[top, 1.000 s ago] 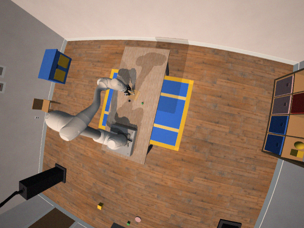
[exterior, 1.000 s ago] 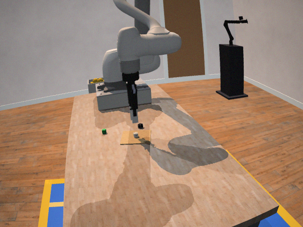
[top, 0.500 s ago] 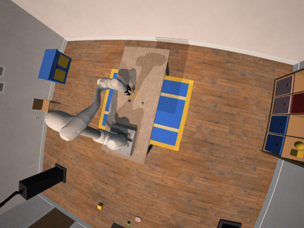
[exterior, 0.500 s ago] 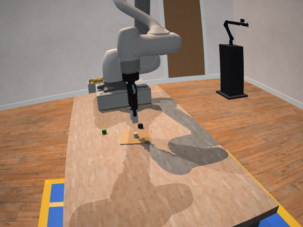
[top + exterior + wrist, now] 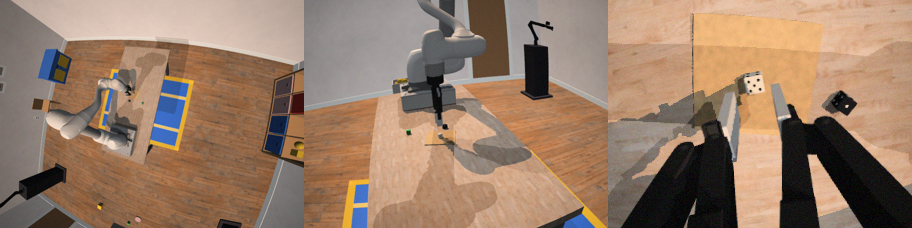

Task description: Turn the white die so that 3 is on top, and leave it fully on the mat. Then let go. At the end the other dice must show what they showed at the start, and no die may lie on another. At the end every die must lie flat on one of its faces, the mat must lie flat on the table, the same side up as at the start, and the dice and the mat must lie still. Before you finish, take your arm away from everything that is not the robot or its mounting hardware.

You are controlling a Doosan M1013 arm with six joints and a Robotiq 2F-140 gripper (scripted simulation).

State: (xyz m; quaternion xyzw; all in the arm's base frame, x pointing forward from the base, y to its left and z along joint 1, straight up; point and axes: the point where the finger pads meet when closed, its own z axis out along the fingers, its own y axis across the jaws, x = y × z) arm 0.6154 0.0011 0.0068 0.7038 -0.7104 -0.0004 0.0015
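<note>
The white die lies 9 cm below my hand. Round my hand: black die 10 cm behind, 9 cm below, 5 cm to the left; tan mat 10 cm below; green die 14 cm to the right, 11 cm behind, 9 cm below.
</note>
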